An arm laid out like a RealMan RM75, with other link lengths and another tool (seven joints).
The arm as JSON. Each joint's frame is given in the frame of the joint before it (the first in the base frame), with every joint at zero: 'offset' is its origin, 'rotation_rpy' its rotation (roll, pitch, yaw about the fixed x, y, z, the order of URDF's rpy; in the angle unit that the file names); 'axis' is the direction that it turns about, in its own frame. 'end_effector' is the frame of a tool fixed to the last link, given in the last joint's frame.
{
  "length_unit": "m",
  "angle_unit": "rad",
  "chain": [
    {
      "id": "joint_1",
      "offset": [
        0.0,
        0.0,
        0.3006
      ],
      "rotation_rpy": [
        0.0,
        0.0,
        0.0
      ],
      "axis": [
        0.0,
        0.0,
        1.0
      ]
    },
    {
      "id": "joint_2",
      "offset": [
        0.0,
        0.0,
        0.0
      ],
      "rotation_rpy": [
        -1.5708,
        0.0,
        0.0
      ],
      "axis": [
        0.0,
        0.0,
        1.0
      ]
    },
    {
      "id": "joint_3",
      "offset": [
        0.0,
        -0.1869,
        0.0
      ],
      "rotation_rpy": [
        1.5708,
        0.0,
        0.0
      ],
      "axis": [
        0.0,
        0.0,
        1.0
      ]
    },
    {
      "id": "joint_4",
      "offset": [
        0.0,
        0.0,
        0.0
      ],
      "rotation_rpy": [
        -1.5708,
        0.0,
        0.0
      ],
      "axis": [
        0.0,
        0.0,
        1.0
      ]
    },
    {
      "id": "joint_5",
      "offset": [
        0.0,
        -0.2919,
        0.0
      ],
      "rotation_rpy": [
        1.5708,
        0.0,
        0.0
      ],
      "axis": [
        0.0,
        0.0,
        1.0
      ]
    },
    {
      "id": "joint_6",
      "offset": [
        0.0,
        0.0,
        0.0
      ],
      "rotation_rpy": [
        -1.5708,
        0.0,
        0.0
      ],
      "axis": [
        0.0,
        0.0,
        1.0
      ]
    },
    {
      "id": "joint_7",
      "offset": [
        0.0,
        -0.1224,
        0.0
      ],
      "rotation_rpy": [
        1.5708,
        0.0,
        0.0
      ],
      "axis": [
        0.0,
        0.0,
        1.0
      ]
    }
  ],
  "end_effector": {
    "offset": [
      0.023,
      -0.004,
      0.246
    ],
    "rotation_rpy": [
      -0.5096,
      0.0,
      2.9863
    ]
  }
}
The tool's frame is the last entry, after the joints.
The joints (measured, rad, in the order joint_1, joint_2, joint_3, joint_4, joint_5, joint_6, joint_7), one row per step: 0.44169 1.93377 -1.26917 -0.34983 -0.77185 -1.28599 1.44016; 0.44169 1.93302 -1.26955 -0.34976 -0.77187 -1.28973 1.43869; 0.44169 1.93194 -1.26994 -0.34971 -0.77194 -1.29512 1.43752; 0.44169 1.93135 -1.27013 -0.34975 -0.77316 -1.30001 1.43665; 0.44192 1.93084 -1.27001 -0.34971 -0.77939 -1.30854 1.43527; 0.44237 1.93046 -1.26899 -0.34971 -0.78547 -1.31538 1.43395; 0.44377 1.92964 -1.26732 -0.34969 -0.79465 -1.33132 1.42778; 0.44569 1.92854 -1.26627 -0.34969 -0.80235 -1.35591 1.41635; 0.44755 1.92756 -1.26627 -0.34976 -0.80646 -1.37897 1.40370; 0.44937 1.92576 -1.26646 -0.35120 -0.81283 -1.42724 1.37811; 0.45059 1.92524 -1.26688 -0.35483 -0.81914 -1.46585 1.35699
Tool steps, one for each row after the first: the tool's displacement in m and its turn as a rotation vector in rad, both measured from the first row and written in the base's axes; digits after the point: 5 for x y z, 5 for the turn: -0.00096 -0.00063 0.00031 0.00033 -0.00043 0.00406; -0.00237 -0.00152 0.00080 0.00045 -0.00028 0.00952; -0.00372 -0.00253 0.00082 -0.00032 -0.00038 0.01469; -0.00604 -0.00492 -0.00048 -0.00447 -0.00256 0.02459; -0.00792 -0.00680 -0.00150 -0.00769 -0.00479 0.03283; -0.01272 -0.01050 -0.00261 -0.01080 -0.00910 0.05267; -0.02035 -0.01566 -0.00293 -0.01139 -0.01304 0.08284; -0.02766 -0.02033 -0.00258 -0.00942 -0.01622 0.11163; -0.04220 -0.03052 -0.00089 -0.00338 -0.02010 0.17003; -0.05438 -0.03937 0.00029 0.00193 -0.02342 0.21923
